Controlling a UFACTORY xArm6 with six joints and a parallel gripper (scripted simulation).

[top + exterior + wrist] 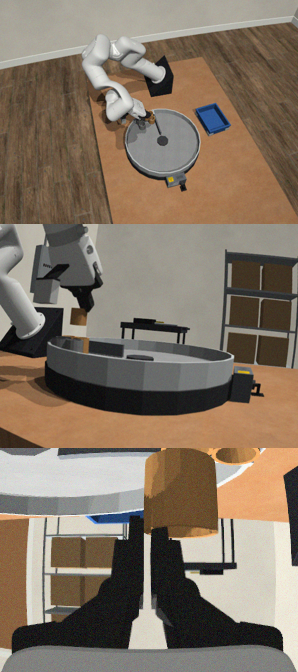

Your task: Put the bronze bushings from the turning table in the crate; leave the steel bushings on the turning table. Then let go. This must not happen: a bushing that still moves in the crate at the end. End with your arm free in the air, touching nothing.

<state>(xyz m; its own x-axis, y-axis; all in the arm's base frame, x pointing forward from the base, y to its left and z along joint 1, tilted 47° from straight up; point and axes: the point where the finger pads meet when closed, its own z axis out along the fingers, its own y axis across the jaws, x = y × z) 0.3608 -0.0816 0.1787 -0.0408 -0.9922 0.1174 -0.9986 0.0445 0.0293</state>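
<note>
My hand is 40 mm short of the blue crate, 420 mm to the right of it and 150 mm above it. Also, from my hand: turning table 130 mm ahead, 60 mm to the left, 130 mm below.
</note>
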